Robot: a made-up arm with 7 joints.
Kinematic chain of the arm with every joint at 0, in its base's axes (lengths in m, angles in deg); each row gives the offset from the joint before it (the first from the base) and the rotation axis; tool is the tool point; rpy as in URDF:
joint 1: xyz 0 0 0.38 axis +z
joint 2: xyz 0 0 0 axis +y
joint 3: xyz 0 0 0.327 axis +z
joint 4: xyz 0.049 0 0 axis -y
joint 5: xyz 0.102 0 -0.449 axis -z
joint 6: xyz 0 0 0 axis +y
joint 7: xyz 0.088 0 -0.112 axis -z
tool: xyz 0 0 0 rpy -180 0 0
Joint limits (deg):
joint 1: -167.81..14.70
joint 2: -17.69..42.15
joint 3: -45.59..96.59
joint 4: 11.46..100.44
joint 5: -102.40..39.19
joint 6: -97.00..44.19
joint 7: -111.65..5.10
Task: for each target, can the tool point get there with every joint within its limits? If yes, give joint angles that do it. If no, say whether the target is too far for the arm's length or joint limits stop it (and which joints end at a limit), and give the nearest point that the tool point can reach.
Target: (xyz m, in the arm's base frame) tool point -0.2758 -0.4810 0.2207
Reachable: yes | joints -119.47 21.19 -3.63 44.87 -23.47 2.76 -75.62
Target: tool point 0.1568 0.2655 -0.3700
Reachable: no: joint limits stop it (at a limit: joint 1, joint 2) | nearest point 0.1897 0.1935 0.0015 | short by 0.380 m
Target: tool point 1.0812 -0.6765 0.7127
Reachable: no: too far | nearest point 0.6861 -0.4293 0.5911 | short by 0.482 m
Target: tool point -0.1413 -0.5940 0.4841
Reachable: yes | joints -87.29 9.58 -25.74 55.81 -45.10 -26.65 -76.51
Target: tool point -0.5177 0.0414 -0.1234
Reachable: no: joint limits stop it (at a limit: joint 1, joint 2) | nearest point -0.4608 0.0232 0.0289 | short by 0.164 m
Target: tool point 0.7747 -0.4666 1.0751
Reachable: no: too far | nearest point 0.5681 -0.3422 0.8897 | short by 0.304 m
